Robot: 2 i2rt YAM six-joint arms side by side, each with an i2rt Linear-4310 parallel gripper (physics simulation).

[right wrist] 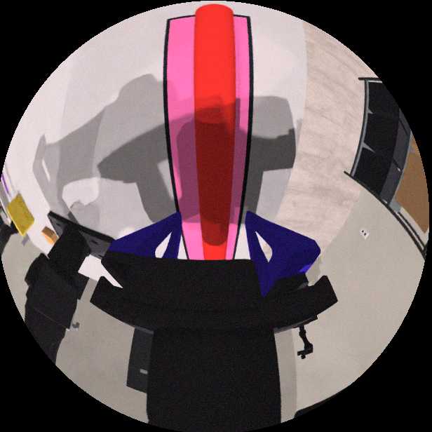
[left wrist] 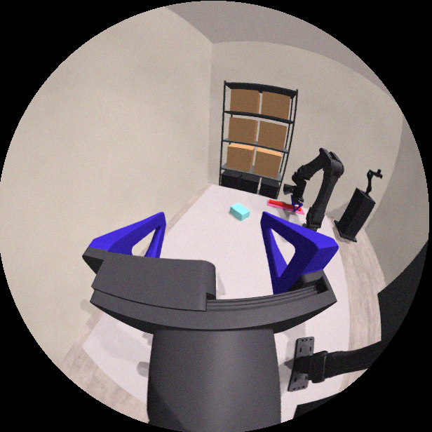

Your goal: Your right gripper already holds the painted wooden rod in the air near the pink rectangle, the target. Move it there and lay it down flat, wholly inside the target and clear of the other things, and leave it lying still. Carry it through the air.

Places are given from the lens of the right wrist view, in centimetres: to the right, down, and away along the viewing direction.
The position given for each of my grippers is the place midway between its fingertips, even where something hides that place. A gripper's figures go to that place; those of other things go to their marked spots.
my right gripper [right wrist: 213, 216]: 0, 0, 13
red painted rod [right wrist: 214, 47]: 0, -9, 3
pink rectangle [right wrist: 178, 53]: -2, -11, 4
